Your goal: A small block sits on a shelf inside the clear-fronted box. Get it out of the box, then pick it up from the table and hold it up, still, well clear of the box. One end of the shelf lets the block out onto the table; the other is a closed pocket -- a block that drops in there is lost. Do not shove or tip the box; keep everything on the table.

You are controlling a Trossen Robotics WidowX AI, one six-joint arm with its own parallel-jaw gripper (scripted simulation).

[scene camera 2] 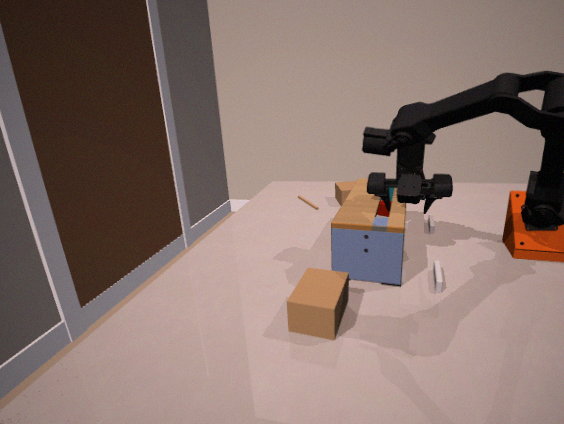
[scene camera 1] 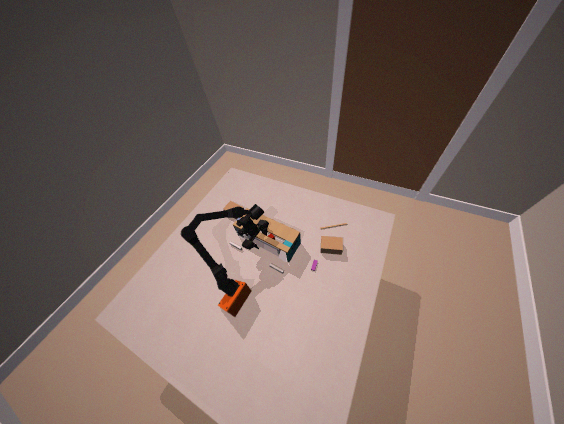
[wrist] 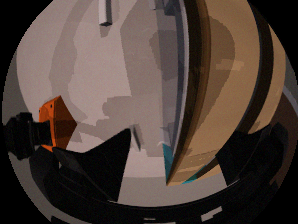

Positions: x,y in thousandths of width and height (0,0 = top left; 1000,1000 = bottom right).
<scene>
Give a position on a box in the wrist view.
At 730,337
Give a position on a box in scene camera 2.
655,584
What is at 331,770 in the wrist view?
The gripper.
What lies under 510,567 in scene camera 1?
A box.
</scene>
